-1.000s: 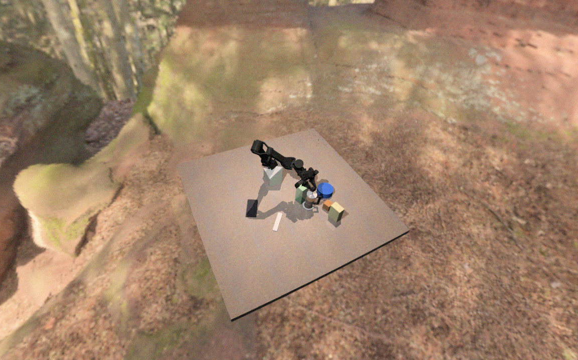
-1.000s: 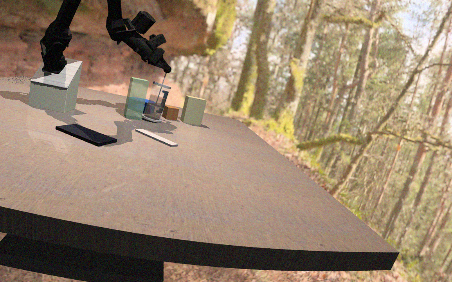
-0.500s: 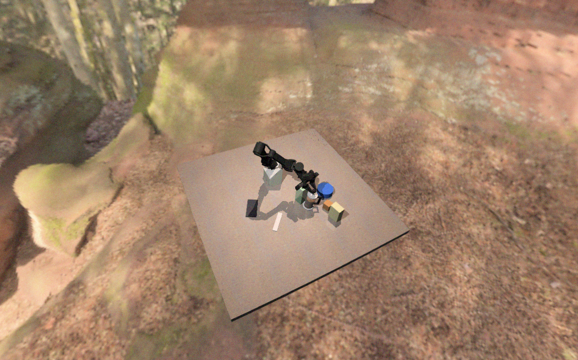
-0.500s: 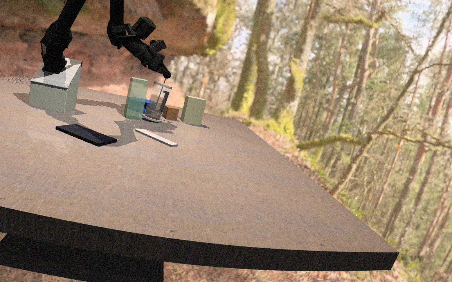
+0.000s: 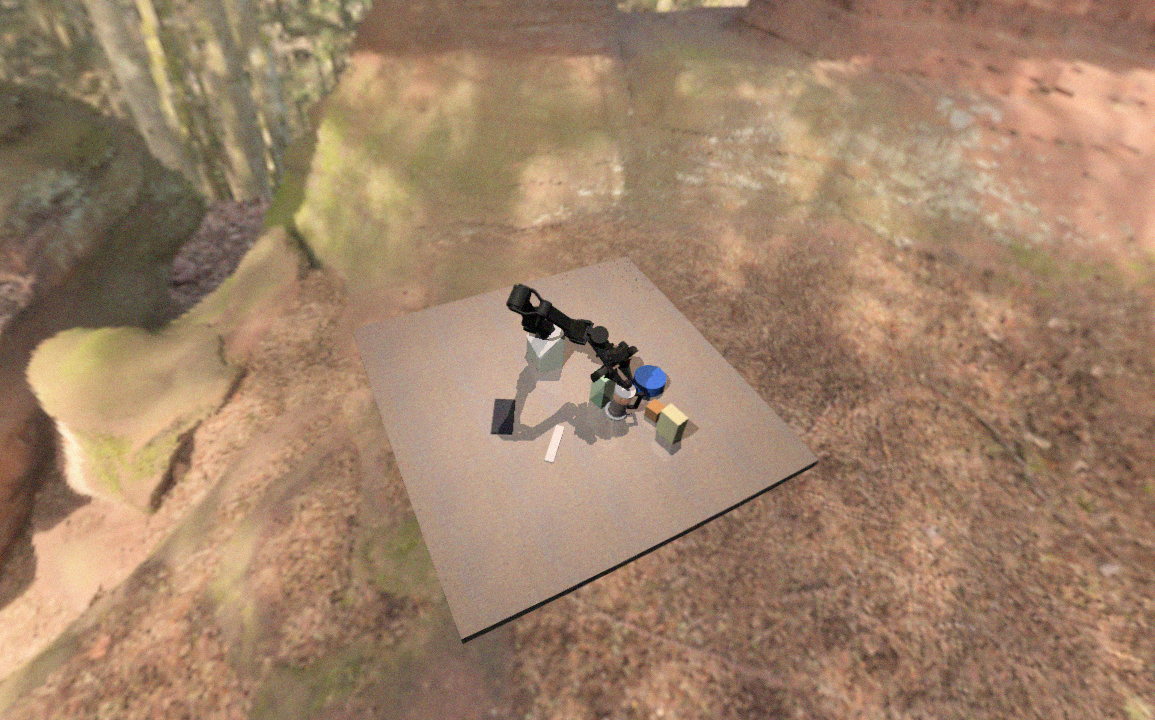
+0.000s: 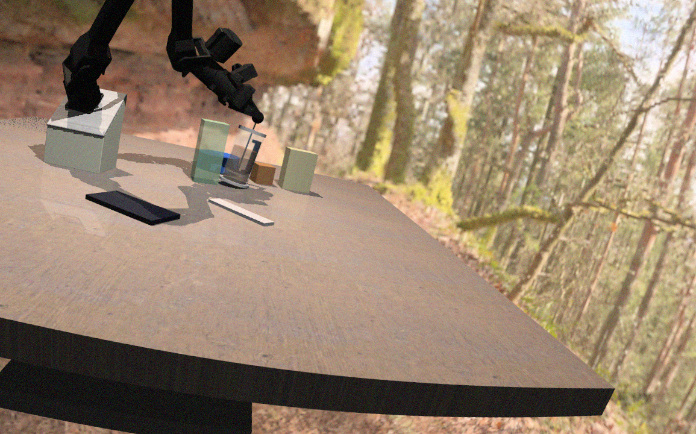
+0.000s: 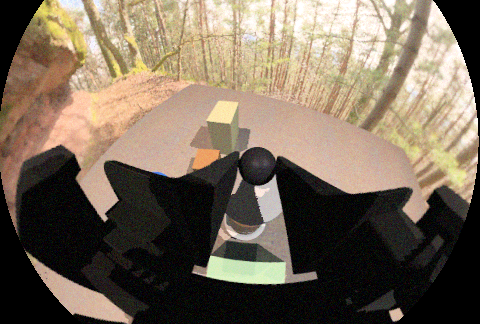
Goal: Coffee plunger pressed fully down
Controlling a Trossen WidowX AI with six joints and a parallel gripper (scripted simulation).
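The glass coffee press lies 1 cm behind my gripper tip, 1 cm to the left of it and 9 cm below it. Also, from my gripper tip: yellow-green block: 12 cm ahead, 12 cm to the left, 12 cm below; pale green block: 10 cm behind, 4 cm to the right, 10 cm below; blue cylinder: 11 cm behind, 16 cm to the left, 15 cm below.
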